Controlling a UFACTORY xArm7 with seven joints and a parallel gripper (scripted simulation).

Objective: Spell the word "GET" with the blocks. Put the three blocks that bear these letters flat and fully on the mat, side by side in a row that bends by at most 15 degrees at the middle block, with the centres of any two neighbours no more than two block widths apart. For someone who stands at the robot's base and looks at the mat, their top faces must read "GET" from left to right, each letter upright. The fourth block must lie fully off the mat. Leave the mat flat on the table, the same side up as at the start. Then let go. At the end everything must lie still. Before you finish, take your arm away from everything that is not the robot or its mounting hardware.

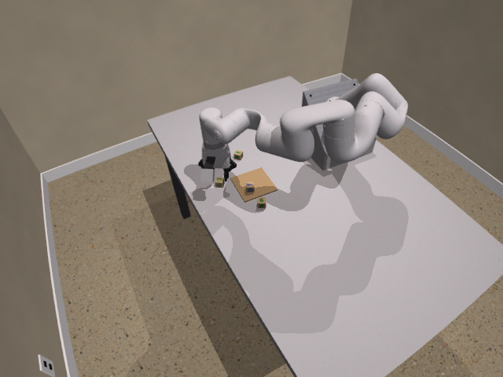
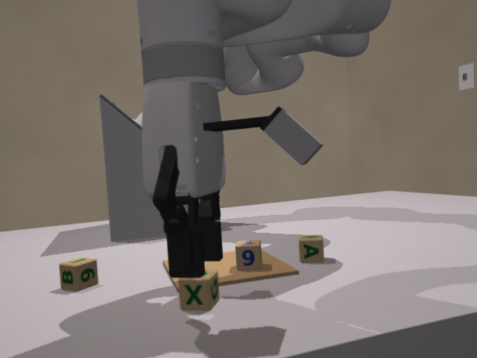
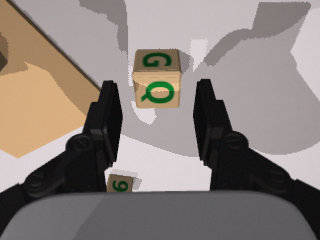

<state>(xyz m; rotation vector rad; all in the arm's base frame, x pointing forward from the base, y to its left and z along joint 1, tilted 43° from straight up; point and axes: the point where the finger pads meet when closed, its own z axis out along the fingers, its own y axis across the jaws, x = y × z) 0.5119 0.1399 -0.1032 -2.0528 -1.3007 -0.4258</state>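
The wooden block is 4 cm below my hand. Round my hand: tan mat (12 cm behind, 5 cm to the left, 5 cm below).
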